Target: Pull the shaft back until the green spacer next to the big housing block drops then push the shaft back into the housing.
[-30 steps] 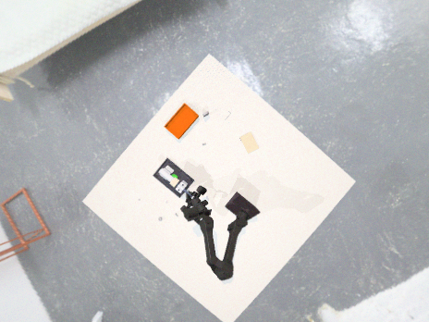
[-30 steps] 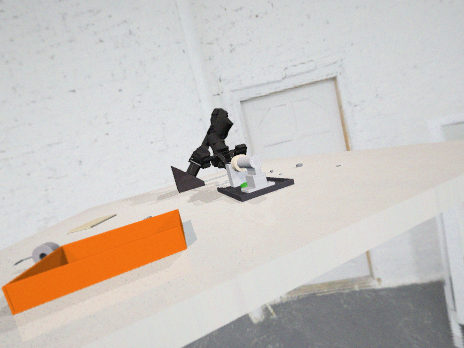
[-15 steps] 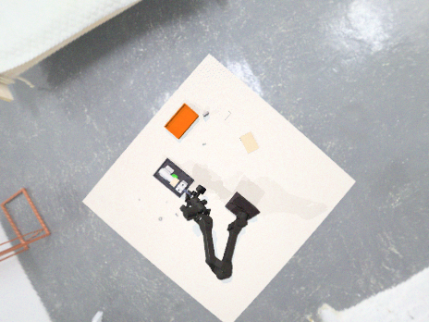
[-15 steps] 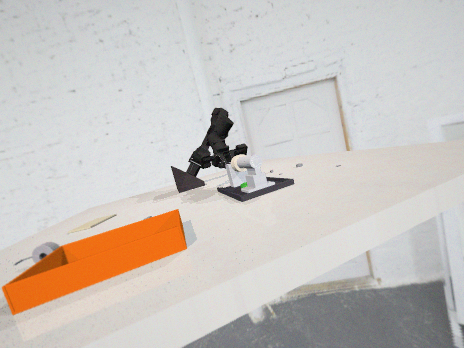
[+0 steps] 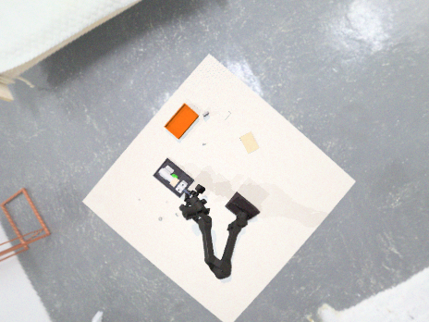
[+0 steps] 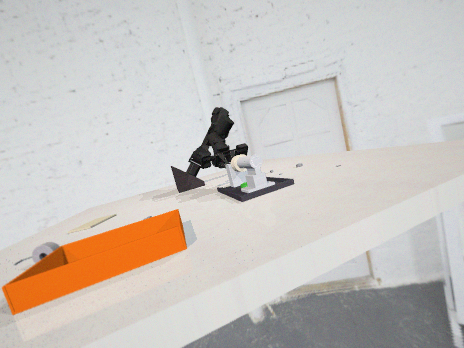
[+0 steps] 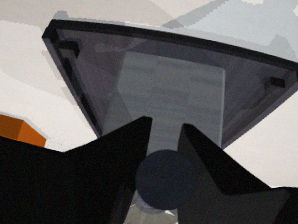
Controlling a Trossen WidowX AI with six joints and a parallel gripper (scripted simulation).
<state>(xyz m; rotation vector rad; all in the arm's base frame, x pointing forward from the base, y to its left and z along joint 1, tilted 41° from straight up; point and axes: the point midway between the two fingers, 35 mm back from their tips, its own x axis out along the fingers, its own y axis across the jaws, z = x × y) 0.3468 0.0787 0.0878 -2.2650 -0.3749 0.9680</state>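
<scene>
My gripper tip is now 6 cm short of the dark grey shaft and 3 cm below it. Round my gripper tip: orange tray (31 cm ahead, 31 cm to the right, 4 cm below); then green spacer (11 cm ahead, 4 cm below); then small grey cylinder (22 cm ahead, 45 cm to the right, 3 cm below).
</scene>
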